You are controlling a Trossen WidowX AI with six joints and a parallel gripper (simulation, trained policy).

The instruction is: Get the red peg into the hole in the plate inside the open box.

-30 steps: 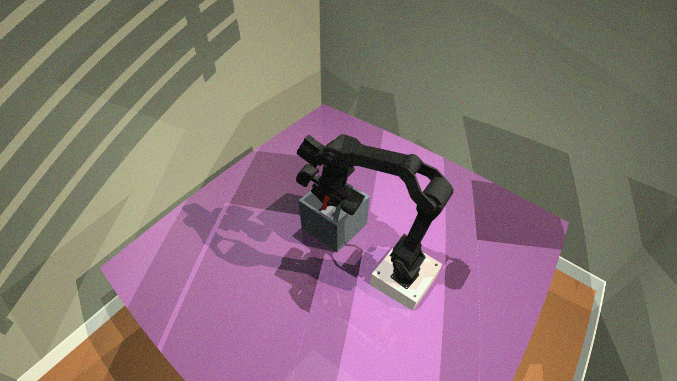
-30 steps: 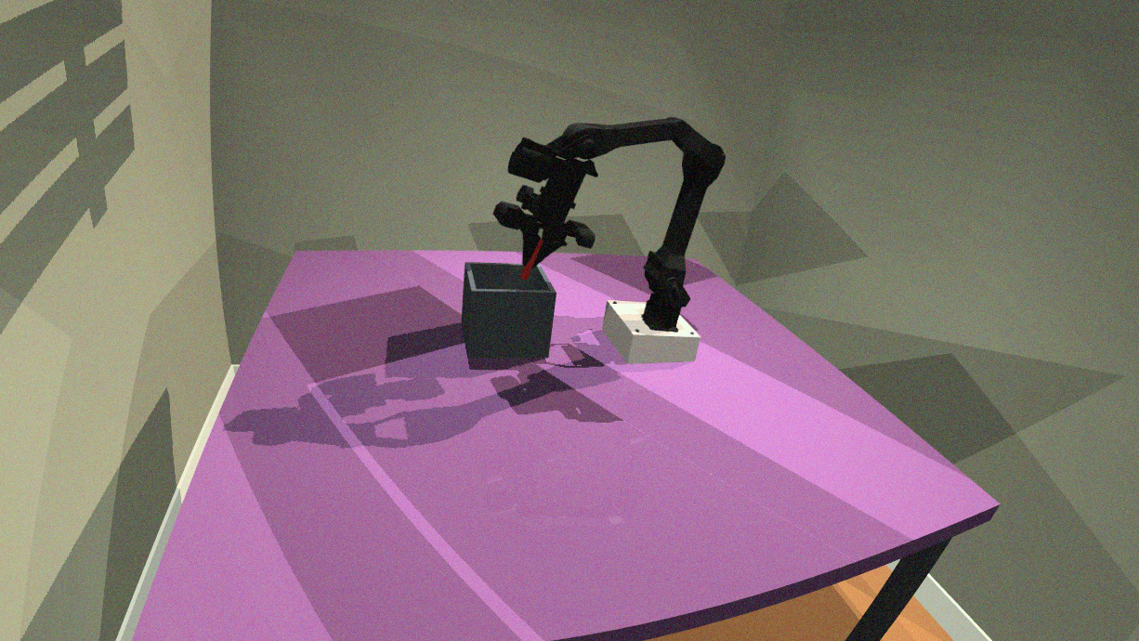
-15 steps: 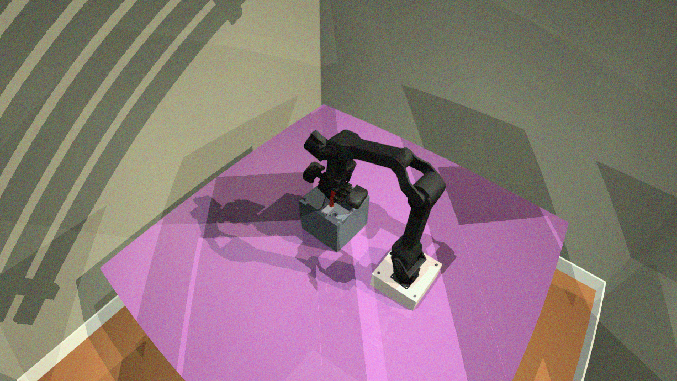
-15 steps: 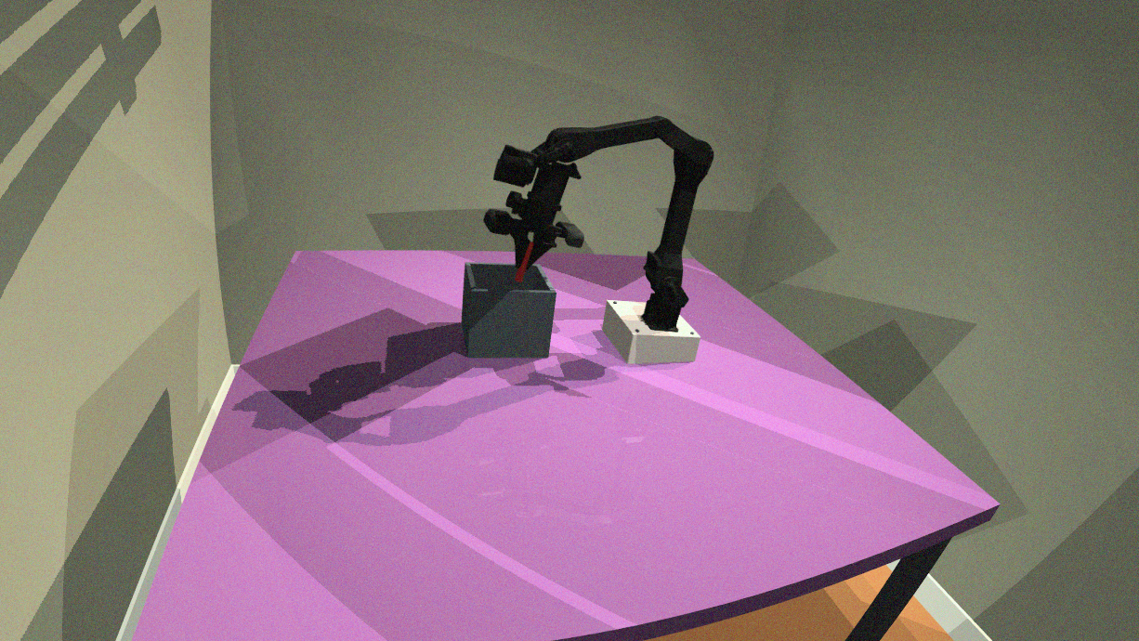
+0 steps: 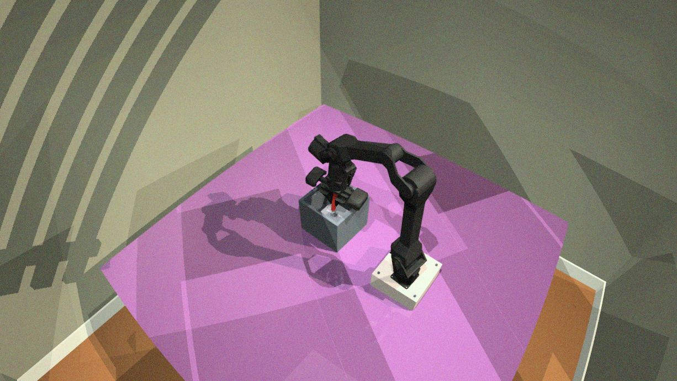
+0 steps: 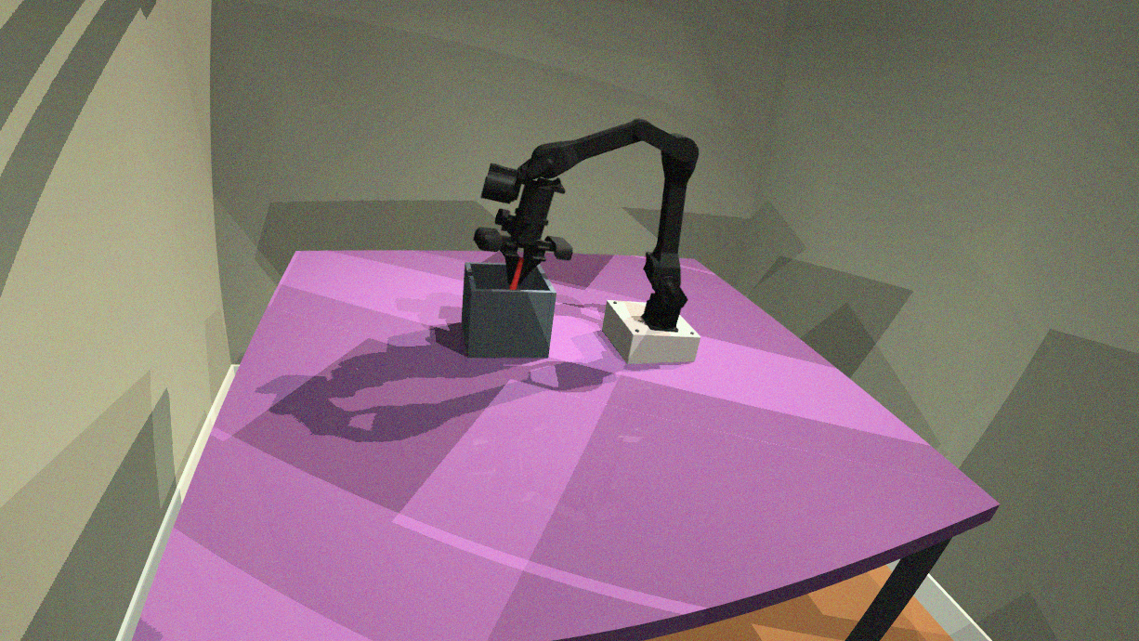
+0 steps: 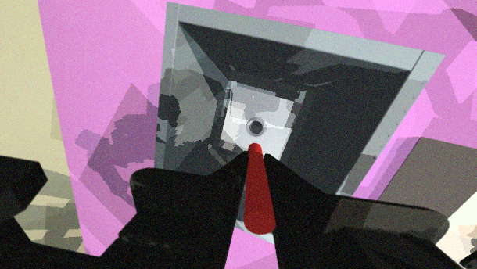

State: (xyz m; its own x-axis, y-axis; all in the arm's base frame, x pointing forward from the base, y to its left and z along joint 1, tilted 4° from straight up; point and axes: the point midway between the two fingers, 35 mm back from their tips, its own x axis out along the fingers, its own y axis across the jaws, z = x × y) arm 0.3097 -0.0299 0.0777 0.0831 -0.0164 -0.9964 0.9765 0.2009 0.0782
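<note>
The pale plate lies 80 mm below my gripper tip, 10 mm to the right of it and 10 mm ahead of it. The rest, counted from my gripper tip: red peg 20 mm above.
</note>
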